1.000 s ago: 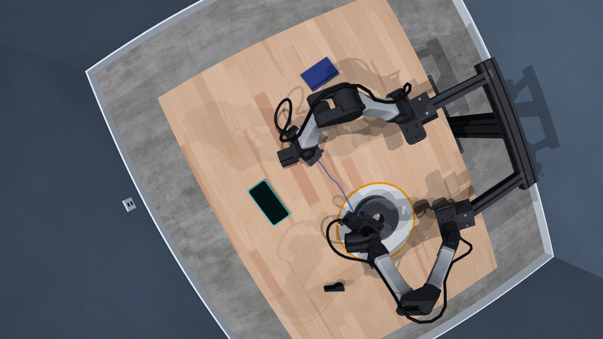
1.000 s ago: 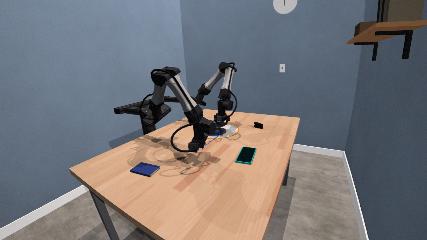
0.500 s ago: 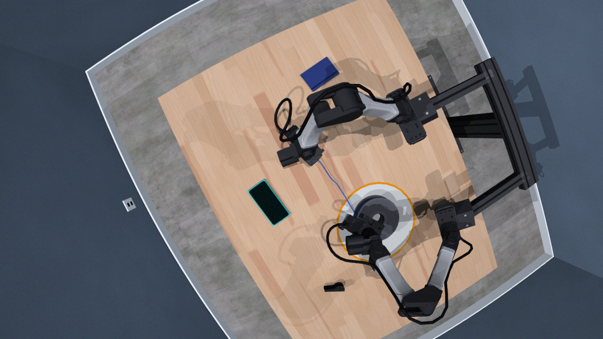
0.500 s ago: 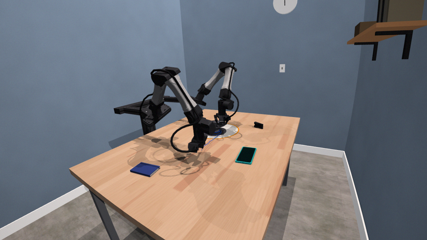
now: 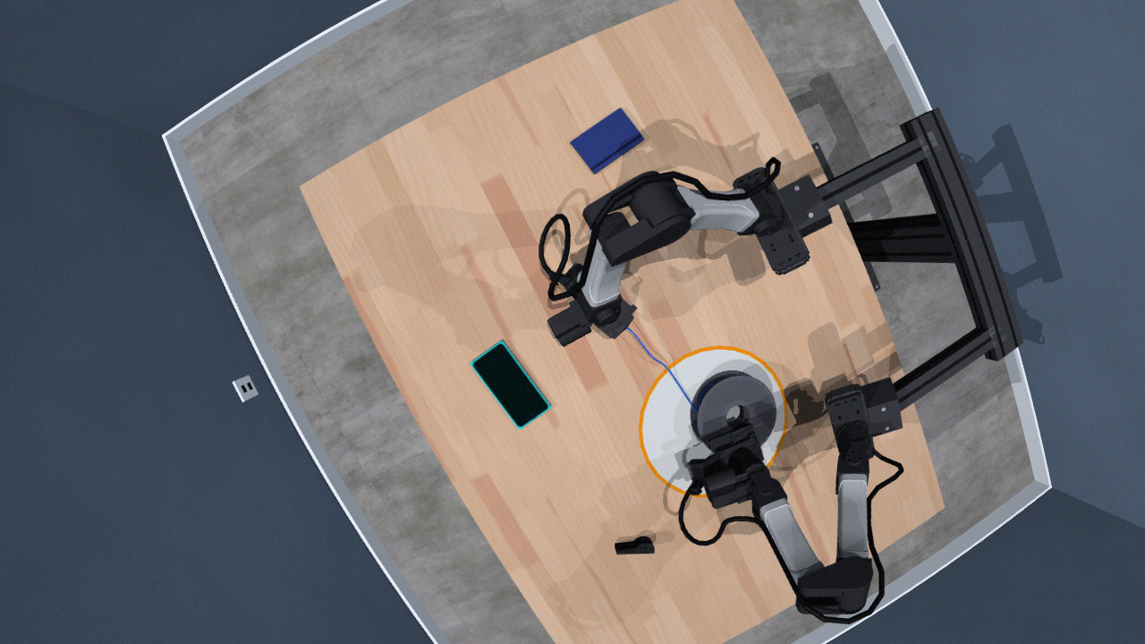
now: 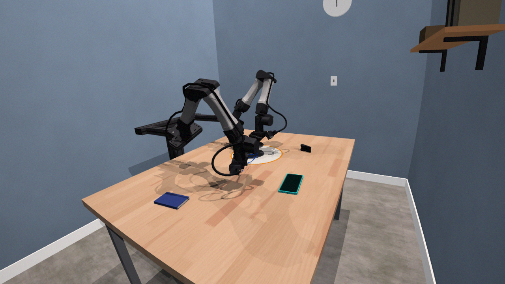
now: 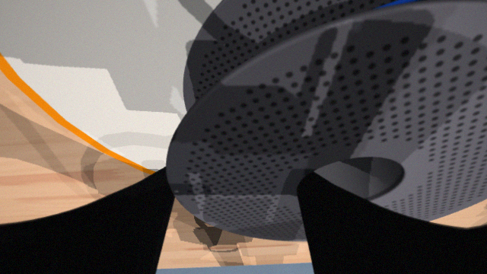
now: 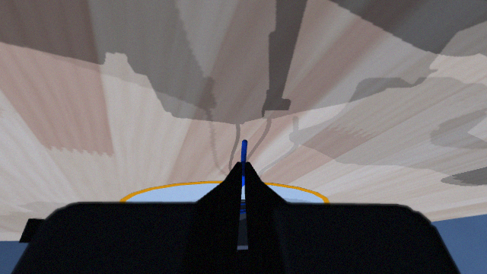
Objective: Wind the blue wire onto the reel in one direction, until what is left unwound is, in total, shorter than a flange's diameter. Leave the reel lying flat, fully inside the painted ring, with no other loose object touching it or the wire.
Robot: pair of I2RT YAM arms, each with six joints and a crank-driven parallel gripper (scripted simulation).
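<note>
My left gripper is now 6 cm to the left of the dark grey reel and 2 cm above it. Also, from my left hand: orange painted ring: 4 cm ahead, 4 cm to the right, 6 cm below; then black clip-like object: 33 cm ahead, 13 cm to the left, 4 cm below.
</note>
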